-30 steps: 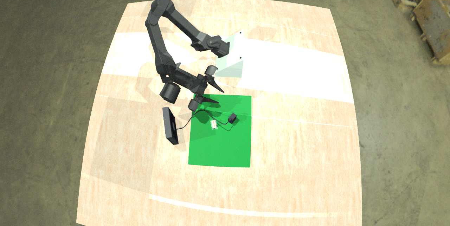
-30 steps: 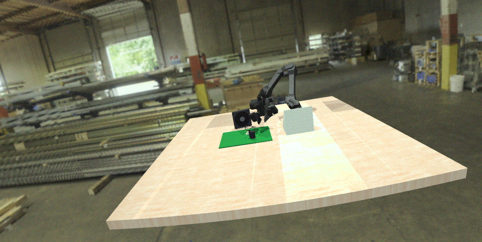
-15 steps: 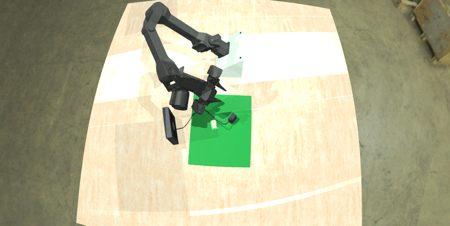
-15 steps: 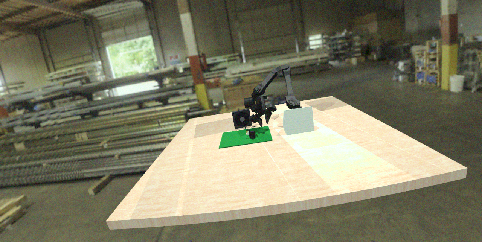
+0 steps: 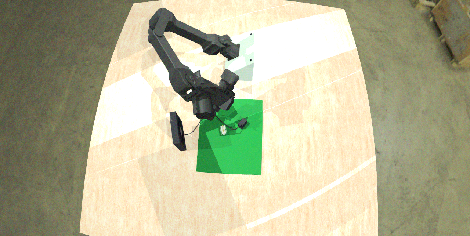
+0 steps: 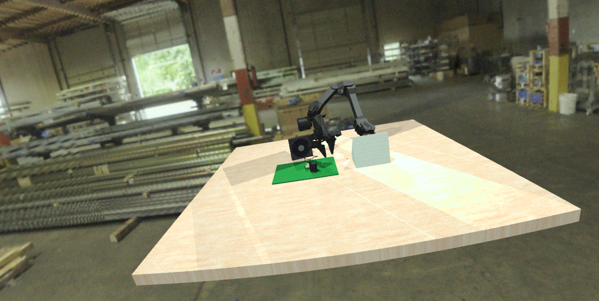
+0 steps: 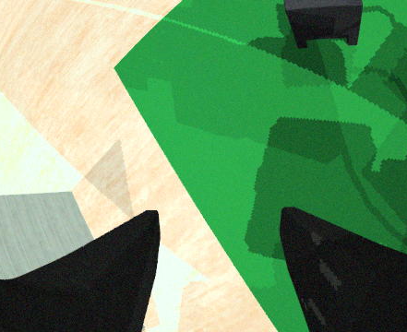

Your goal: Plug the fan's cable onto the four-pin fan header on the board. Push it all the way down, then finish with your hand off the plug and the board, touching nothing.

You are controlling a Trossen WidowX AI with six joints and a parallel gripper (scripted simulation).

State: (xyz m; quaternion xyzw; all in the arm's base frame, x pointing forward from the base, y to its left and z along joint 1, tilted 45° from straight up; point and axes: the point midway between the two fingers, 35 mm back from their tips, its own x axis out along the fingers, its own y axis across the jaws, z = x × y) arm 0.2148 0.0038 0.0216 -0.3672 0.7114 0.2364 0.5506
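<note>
The dark grey fan plug lies 8 cm ahead of my gripper tip, 5 cm to the left of it and 3 cm below it. Round my gripper tip: green board: 12 cm ahead, 6 cm below, 1 cm to the left; then black fan: 17 cm to the right, 14 cm ahead, 1 cm above; then white four-pin fan header: 11 cm ahead, 5 cm below, 2 cm to the right.
</note>
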